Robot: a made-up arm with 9 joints. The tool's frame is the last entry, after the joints. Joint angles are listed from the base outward.
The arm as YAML. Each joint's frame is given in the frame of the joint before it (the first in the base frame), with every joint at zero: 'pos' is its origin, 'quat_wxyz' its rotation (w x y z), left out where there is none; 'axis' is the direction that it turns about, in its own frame. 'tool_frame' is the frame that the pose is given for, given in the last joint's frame.
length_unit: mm
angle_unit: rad
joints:
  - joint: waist
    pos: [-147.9, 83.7, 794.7]
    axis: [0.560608, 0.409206, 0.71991]
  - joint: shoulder
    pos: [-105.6, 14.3, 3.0]
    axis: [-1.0, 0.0, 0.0]
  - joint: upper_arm
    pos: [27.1, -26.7, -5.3]
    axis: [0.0, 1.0, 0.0]
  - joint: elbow
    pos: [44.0, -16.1, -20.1]
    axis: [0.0, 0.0, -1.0]
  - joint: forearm
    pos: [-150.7, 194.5, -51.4]
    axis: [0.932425, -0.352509, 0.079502]
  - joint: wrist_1
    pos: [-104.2, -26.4, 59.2]
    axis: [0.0, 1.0, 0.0]
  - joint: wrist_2
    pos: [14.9, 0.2, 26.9]
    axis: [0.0, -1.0, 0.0]
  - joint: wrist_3
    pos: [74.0, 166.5, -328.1]
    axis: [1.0, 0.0, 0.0]
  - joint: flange
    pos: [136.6, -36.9, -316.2]
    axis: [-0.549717, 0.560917, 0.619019]
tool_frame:
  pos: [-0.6, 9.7, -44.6]
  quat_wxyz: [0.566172, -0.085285, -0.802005, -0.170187]
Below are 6 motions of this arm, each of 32 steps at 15 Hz.
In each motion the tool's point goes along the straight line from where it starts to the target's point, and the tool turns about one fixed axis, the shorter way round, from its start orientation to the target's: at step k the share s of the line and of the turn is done. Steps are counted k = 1, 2, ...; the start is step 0. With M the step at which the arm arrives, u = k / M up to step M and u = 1 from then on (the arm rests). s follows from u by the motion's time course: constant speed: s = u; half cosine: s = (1 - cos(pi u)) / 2; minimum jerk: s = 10 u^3 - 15 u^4 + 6 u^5.
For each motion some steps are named. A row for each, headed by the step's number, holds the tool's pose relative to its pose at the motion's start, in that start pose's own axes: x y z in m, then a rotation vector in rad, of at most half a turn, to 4 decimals.
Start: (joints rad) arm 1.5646 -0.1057 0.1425 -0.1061 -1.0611 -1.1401 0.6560 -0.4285 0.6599
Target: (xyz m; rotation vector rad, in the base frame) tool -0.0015 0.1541 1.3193 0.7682 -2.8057 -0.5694
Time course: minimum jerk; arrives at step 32
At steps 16, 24, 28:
16: 0.0663 -0.1834 -0.0714 -0.2346 -0.0702 0.1537
24: 0.1188 -0.3289 -0.1280 -0.4206 -0.1259 0.2755
28: 0.1304 -0.3610 -0.1405 -0.4616 -0.1382 0.3024

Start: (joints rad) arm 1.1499 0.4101 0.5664 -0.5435 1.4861 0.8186 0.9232 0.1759 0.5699
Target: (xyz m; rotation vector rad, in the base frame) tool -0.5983 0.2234 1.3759 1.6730 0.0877 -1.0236
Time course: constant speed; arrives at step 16
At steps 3, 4, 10, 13, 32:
3: 0.0122 0.0284 0.0062 0.0424 0.0022 -0.0596
4: 0.0162 0.0379 0.0082 0.0565 0.0029 -0.0794
10: 0.0406 0.0946 0.0205 0.1413 0.0074 -0.1986
13: 0.0528 0.1230 0.0267 0.1838 0.0096 -0.2582
32: 0.0650 0.1514 0.0328 0.2262 0.0118 -0.3178

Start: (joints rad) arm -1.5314 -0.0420 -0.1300 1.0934 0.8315 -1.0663 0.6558 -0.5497 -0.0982
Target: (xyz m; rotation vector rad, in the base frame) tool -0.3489 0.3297 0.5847 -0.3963 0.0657 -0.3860
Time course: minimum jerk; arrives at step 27
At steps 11, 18, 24, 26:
11: 0.0476 -0.0533 -0.0986 -0.3412 -0.0461 -0.0725
18: 0.1139 -0.1274 -0.2359 -0.8162 -0.1103 -0.1735
24: 0.1425 -0.1594 -0.2952 -1.0210 -0.1380 -0.2171
26: 0.1440 -0.1612 -0.2985 -1.0324 -0.1396 -0.2195

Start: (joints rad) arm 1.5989 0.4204 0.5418 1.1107 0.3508 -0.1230 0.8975 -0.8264 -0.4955
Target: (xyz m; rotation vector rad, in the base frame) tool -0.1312 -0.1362 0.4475 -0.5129 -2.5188 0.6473
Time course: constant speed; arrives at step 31
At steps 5, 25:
5: 0.0090 -0.0530 -0.0013 0.1067 -0.0070 0.0375
25: 0.0452 -0.2652 -0.0063 0.5336 -0.0351 0.1874

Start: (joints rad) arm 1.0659 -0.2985 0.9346 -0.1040 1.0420 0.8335 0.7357 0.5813 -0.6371
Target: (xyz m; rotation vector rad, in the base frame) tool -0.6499 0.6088 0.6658 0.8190 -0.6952 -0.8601
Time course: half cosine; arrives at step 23
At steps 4, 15, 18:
4: 0.0069 0.0289 -0.0553 0.1077 -0.0402 0.0476
15: 0.0689 0.2901 -0.5547 1.0803 -0.4035 0.4770
18: 0.0837 0.3528 -0.6746 1.3138 -0.4907 0.5802

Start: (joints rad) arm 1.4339 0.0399 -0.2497 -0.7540 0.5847 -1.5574 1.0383 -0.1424 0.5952
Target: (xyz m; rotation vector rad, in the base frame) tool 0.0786 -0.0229 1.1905 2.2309 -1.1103 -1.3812
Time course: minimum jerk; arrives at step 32
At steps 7, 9, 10, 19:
7: 0.0085 0.0028 0.0378 0.0192 0.1077 -0.0323
9: 0.0161 0.0053 0.0717 0.0364 0.2044 -0.0614
10: 0.0208 0.0069 0.0927 0.0471 0.2644 -0.0794
19: 0.0776 0.0257 0.3459 0.1758 0.9866 -0.2962

